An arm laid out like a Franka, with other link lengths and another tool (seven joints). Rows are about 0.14 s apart.
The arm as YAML. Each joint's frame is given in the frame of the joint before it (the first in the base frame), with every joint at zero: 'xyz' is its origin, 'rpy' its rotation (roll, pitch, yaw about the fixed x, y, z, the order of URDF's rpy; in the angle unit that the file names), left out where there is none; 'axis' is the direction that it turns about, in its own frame. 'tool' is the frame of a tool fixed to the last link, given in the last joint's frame.
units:
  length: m
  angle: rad
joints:
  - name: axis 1
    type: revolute
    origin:
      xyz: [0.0, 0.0, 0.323]
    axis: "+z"
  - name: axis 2
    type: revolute
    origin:
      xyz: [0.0, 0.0, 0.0]
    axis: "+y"
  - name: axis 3
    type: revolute
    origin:
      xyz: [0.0, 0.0, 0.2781]
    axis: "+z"
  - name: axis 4
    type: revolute
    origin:
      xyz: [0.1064, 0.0, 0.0]
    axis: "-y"
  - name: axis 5
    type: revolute
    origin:
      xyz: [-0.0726, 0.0, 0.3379]
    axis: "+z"
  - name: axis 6
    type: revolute
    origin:
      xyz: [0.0, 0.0, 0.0]
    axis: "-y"
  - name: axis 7
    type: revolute
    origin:
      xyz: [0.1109, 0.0, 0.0]
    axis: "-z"
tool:
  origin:
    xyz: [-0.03, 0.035, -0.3]
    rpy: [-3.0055, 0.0, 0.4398]
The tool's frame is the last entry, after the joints.
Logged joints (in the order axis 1, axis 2, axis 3, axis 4, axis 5, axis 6, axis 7), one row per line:
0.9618 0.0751 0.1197 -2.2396 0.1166 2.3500 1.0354
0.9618 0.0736 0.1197 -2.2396 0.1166 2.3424 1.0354
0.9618 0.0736 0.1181 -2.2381 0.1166 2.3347 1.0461
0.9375 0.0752 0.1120 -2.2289 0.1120 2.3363 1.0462
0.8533 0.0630 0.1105 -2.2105 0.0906 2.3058 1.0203
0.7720 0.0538 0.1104 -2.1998 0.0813 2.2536 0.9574
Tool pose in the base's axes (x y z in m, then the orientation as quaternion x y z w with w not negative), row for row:
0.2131 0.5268 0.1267 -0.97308 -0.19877 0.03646 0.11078
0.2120 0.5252 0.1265 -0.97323 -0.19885 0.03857 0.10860
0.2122 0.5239 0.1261 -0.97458 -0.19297 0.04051 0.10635
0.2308 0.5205 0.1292 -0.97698 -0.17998 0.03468 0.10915
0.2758 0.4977 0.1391 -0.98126 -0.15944 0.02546 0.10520
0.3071 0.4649 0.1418 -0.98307 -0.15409 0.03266 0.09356
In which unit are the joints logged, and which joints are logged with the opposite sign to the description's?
The joints are logged in radians. Opposite sign: none.
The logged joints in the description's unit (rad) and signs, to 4 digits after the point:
0.9618 0.0751 0.1197 -2.2396 0.1166 2.3500 1.0354
0.9618 0.0736 0.1197 -2.2396 0.1166 2.3424 1.0354
0.9618 0.0736 0.1181 -2.2381 0.1166 2.3347 1.0461
0.9375 0.0752 0.1120 -2.2289 0.1120 2.3363 1.0462
0.8533 0.0630 0.1105 -2.2105 0.0906 2.3058 1.0203
0.7720 0.0538 0.1104 -2.1998 0.0813 2.2536 0.9574

